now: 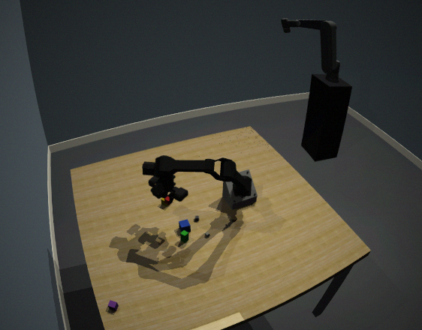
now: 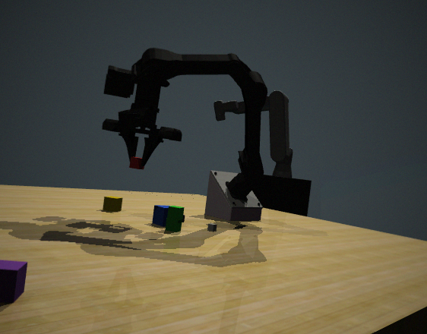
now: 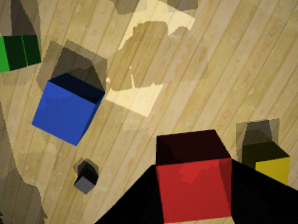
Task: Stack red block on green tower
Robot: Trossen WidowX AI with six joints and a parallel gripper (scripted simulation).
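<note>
The blue block lies 11 cm below my gripper tip, 7 cm to the left of it and 5 cm behind it. From my gripper tip the other things lie so: red block 1 cm above; yellow block 12 cm to the right, 11 cm below; small dark cube 13 cm behind, 12 cm below, 2 cm to the left.
</note>
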